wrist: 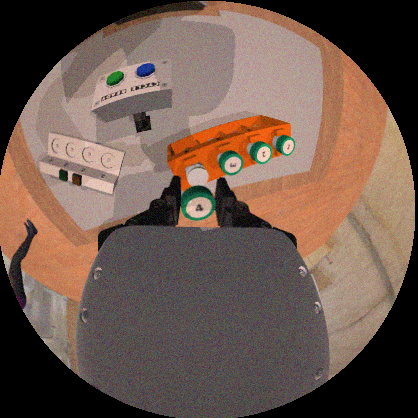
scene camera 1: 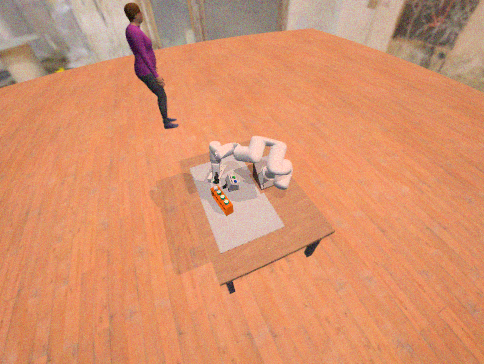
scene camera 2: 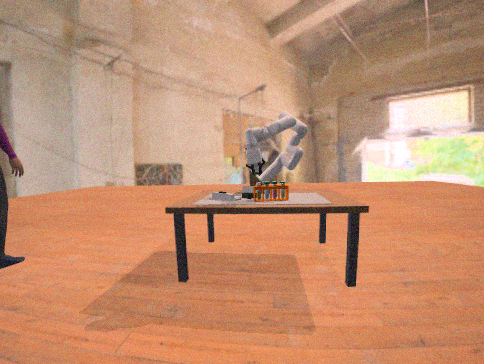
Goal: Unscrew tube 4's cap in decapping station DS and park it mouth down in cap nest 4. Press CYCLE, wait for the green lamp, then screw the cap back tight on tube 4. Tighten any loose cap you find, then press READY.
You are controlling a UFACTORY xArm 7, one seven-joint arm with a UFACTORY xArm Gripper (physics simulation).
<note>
I see my gripper (wrist: 197, 189) and a grey button box (wrist: 133, 94).
</note>
